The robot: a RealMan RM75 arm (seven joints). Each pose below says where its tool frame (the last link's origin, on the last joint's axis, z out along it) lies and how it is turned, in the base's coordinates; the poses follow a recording.
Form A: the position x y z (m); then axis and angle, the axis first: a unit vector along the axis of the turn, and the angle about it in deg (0 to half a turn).
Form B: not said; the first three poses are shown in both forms.
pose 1, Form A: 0.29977 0.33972 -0.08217 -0.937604 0.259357 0.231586 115.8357
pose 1, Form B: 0.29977 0.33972 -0.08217 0.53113 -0.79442 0.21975 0.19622
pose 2, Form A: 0.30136 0.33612 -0.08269 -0.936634 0.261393 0.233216 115.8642
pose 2, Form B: 0.30136 0.33612 -0.08269 0.53092 -0.79372 0.22151 0.19763
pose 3, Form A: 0.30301 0.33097 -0.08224 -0.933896 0.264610 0.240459 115.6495
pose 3, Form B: 0.30301 0.33097 -0.08224 0.53251 -0.79047 0.22397 0.20353
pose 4, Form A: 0.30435 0.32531 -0.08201 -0.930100 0.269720 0.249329 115.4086
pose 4, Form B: 0.30435 0.32531 -0.08201 0.53429 -0.78622 0.22799 0.21076
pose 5, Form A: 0.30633 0.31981 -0.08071 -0.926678 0.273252 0.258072 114.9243
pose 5, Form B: 0.30633 0.31981 -0.08071 0.53786 -0.78122 0.23036 0.21756
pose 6, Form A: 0.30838 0.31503 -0.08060 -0.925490 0.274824 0.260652 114.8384
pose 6, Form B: 0.30838 0.31503 -0.08060 0.53849 -0.77985 0.23158 0.21963
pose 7, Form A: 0.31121 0.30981 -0.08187 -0.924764 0.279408 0.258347 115.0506
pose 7, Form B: 0.31121 0.30981 -0.08187 0.53693 -0.78016 0.23572 0.21795
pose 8, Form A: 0.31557 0.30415 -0.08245 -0.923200 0.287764 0.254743 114.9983
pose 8, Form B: 0.31557 0.30415 -0.08245 0.53731 -0.77861 0.24270 0.21485
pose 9, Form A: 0.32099 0.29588 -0.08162 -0.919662 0.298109 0.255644 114.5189
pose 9, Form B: 0.32099 0.29588 -0.08162 0.54084 -0.77355 0.25075 0.21503
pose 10, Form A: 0.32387 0.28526 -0.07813 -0.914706 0.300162 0.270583 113.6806
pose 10, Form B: 0.32387 0.28526 -0.07813 0.54697 -0.76575 0.25128 0.22652
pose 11, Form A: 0.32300 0.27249 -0.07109 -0.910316 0.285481 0.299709 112.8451
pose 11, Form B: 0.32300 0.27249 -0.07109 0.55306 -0.75842 0.23785 0.24970
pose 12, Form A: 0.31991 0.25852 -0.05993 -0.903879 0.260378 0.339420 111.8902
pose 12, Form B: 0.31991 0.25852 -0.05993 0.55999 -0.74887 0.21572 0.28121
